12 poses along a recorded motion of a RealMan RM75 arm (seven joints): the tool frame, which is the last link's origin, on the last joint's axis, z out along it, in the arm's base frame.
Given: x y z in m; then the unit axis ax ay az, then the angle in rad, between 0 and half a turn.
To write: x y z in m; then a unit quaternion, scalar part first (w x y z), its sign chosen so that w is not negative. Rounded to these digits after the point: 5 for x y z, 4 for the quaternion.
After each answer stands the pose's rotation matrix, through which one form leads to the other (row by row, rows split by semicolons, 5 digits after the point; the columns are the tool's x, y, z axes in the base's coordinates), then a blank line. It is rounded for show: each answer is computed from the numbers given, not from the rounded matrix.
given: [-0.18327 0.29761 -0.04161 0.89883 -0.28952 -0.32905 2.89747]
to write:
[-0.18327 0.29761 -0.04161 0.1218 0.8921 -0.2874 -0.3266]
0.62150 -0.43321 -0.65273; -0.59228 -0.80519 -0.02954; -0.51278 0.40496 -0.75701

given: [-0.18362 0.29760 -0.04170 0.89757 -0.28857 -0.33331 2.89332]
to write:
[-0.18362 0.29760 -0.04170 0.1238 0.8907 -0.2863 -0.3307]
0.61722 -0.42818 -0.66008; -0.59199 -0.80535 -0.03114; -0.51825 0.40998 -0.75055

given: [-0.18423 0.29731 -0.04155 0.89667 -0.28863 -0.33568 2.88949]
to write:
[-0.18423 0.29731 -0.04155 0.1257 0.8896 -0.2863 -0.3330]
0.61422 -0.42570 -0.66447; -0.59316 -0.80441 -0.03295; -0.52047 0.41438 -0.74659

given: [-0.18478 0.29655 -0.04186 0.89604 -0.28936 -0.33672 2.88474]
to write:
[-0.18478 0.29655 -0.04186 0.1281 0.8887 -0.2870 -0.3339]
0.61225 -0.42451 -0.66704; -0.59559 -0.80248 -0.03596; -0.52002 0.41930 -0.74415

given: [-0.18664 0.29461 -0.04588 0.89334 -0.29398 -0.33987 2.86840]
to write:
[-0.18664 0.29461 -0.04588 0.1362 0.8850 -0.2912 -0.3367]
0.60361 -0.42381 -0.67530; -0.60721 -0.79327 -0.04490; -0.51667 0.43716 -0.73617

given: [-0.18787 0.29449 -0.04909 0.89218 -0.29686 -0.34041 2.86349]
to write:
[-0.18787 0.29449 -0.04909 0.1386 0.8836 -0.2940 -0.3371]
0.59982 -0.42608 -0.67725; -0.61299 -0.78871 -0.04671; -0.51425 0.44316 -0.73427

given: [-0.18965 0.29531 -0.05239 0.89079 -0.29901 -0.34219 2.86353]
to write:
[-0.18965 0.29531 -0.05239 0.1386 0.8822 -0.2961 -0.3389]
0.59493 -0.42855 -0.68000; -0.61640 -0.78621 -0.04381; -0.51585 0.44522 -0.73190

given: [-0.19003 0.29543 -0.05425 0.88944 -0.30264 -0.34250 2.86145]
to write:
[-0.19003 0.29543 -0.05425 0.1396 0.8807 -0.2997 -0.3391]
0.59035 -0.43317 -0.68107; -0.62256 -0.78140 -0.04266; -0.51371 0.44919 -0.73098

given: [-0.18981 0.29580 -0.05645 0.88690 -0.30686 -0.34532 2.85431]
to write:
[-0.18981 0.29580 -0.05645 0.1431 0.8778 -0.3037 -0.3418]
0.58193 -0.43531 -0.68692; -0.63100 -0.77455 -0.04371; -0.51303 0.45889 -0.72541

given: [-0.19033 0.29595 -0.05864 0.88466 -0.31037 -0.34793 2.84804]
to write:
[-0.19033 0.29595 -0.05864 0.1462 0.8751 -0.3070 -0.3442]
0.57453 -0.43672 -0.69223; -0.63807 -0.76869 -0.04463; -0.51262 0.46733 -0.72029

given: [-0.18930 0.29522 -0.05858 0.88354 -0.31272 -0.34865 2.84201]
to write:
[-0.18930 0.29522 -0.05858 0.1492 0.8736 -0.3092 -0.3447]
0.57107 -0.43740 -0.69467; -0.64319 -0.76423 -0.04755; -0.51009 0.47396 -0.71776

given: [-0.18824 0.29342 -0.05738 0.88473 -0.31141 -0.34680 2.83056]
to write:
[-0.18824 0.29342 -0.05738 0.1549 0.8741 -0.3077 -0.3426]
0.57593 -0.43168 -0.69424; -0.64395 -0.76272 -0.05995; -0.50363 0.48158 -0.71725

